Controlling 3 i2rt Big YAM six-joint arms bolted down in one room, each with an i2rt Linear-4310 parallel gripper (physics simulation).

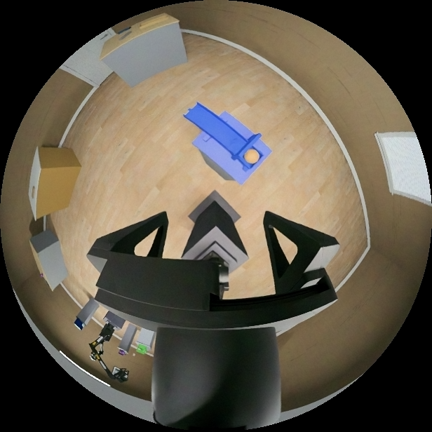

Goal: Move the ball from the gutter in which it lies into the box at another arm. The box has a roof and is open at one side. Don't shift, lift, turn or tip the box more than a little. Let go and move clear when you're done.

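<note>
An orange ball (251,156) lies in the square end pocket of a blue gutter (212,126), at the gutter's lower right end. The gutter rests on a pedestal with a light purple top (220,160), ahead of my arm1 gripper. My arm1 gripper (216,215) is open, its two black fingers wide apart, well short of the ball. One other arm shows very small at the lower left, with its gripper (120,374) too small to read; which arm it is I cannot tell. The roofed box cannot be made out for certain.
Near the far arm stand small pedestals bearing a green object (142,348), a purple object (122,352) and a dark blue object (79,323). A grey cabinet (150,55) stands at the upper left, a tan cabinet (59,175) and a grey block (51,262) at the left.
</note>
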